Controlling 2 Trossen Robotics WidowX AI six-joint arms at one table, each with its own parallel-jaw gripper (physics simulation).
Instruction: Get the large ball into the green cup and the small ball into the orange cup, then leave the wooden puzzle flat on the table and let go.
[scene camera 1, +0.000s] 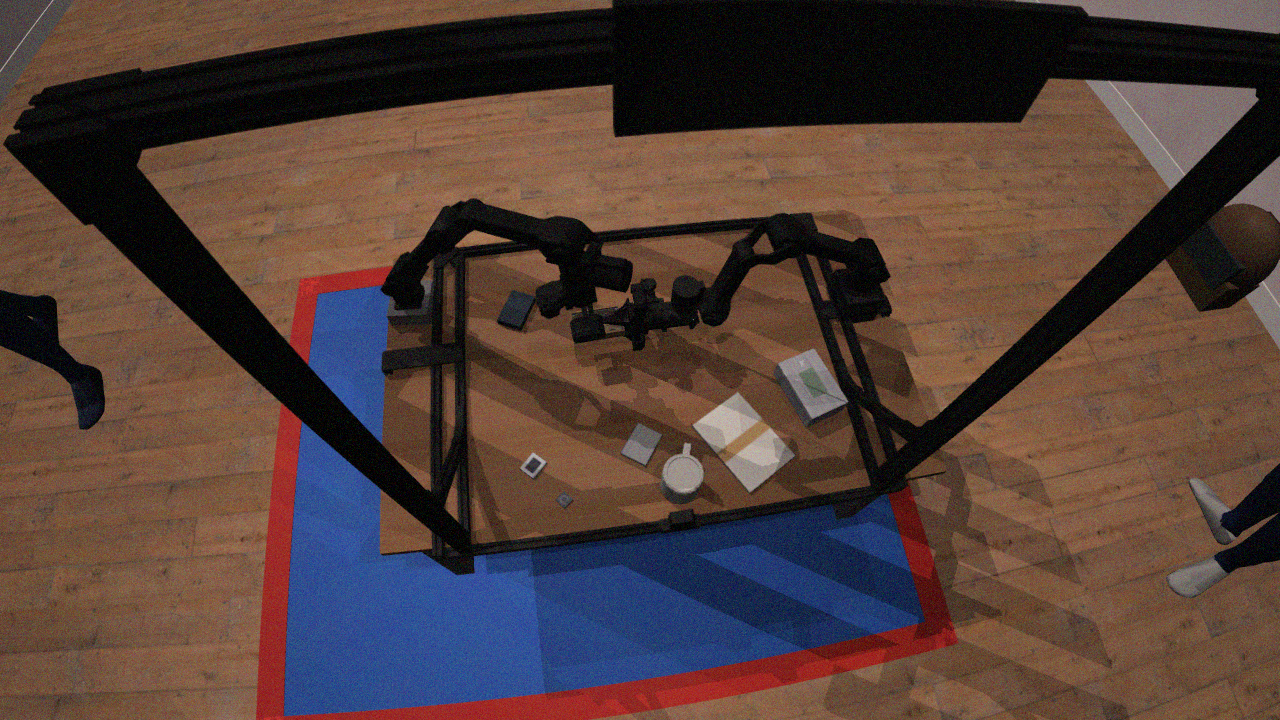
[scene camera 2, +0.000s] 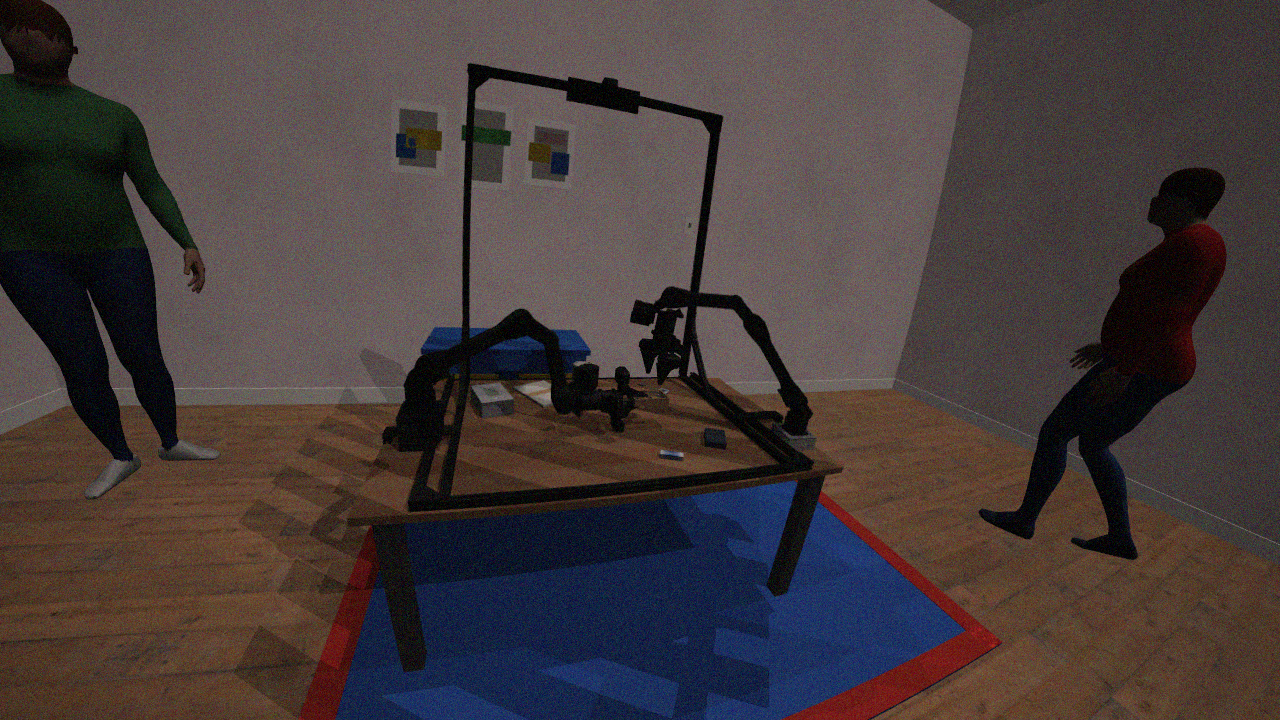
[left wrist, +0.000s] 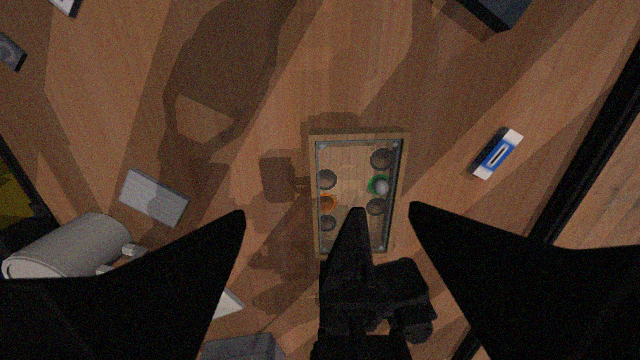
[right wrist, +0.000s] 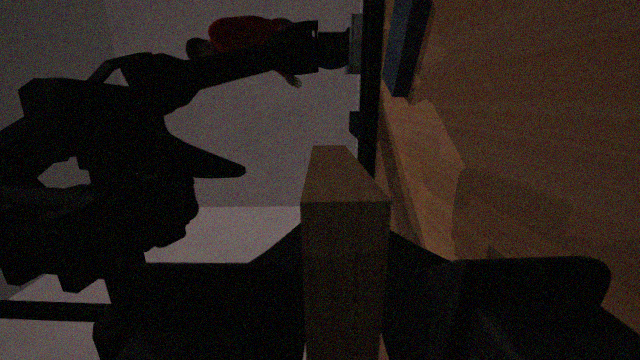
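Pixels of known places: left gripper, fingertip midpoint: (scene camera 2: 653, 379) (left wrist: 327, 213) (right wrist: 248, 243); right gripper, fingertip midpoint: (scene camera 2: 647, 398) (left wrist: 355, 200) (right wrist: 336, 224); left arm's base, origin of the base link: (scene camera 1: 409, 297) (scene camera 2: 794, 430) (right wrist: 347, 47); right arm's base, origin of the base link: (scene camera 1: 860, 284) (scene camera 2: 420, 408).
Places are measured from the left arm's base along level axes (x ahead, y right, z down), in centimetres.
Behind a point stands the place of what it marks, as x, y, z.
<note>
The wooden puzzle (left wrist: 313, 190) @(43.7, 16.0, -6.5) (right wrist: 345, 280) @(49.9, 10.8, -5.4) is a shallow tray with a clear cover, held above the table; its edge looks close up in the right wrist view. In the left wrist view a pale ball (left wrist: 382, 188) @(43.4, 10.6, -5.7) sits in the green cup (left wrist: 371, 184) @(42.9, 11.8, -6.2) at the puzzle's right side. The orange cup (left wrist: 333, 202) @(44.8, 14.4, -6.2) is at its left side; I cannot make out a ball in it. The small ball is not discernible. My right gripper (right wrist: 336, 224) @(45.0, 12.4, -5.3) (scene camera 2: 629, 402) @(45.0, 12.4, -5.3) is shut on the puzzle's near end. My left gripper (left wrist: 327, 213) @(42.8, 15.2, -10.6) (scene camera 2: 655, 373) @(42.8, 15.2, -10.6) is open and empty, above the puzzle.
A white mug (scene camera 1: 682, 474) @(60.3, 46.7, -4.3) (left wrist: 70, 247) @(57.3, 44.1, -1.9), a grey pad (scene camera 1: 641, 445) @(53.1, 37.5, 3.5) (left wrist: 154, 197) @(52.7, 36.7, 3.5), an open book (scene camera 1: 723, 429) @(70.9, 34.8, 3.2) and a grey box (scene camera 1: 796, 380) @(87.6, 25.7, -0.8) lie toward the far side. A dark blue box (scene camera 1: 516, 309) @(25.6, 3.0, 2.3) (scene camera 2: 714, 437) @(26.3, 1.4, 2.3) and a blue-white box (scene camera 2: 671, 454) @(42.0, -6.3, 2.9) (left wrist: 497, 154) @(41.6, -5.7, 2.9) lie nearby.
</note>
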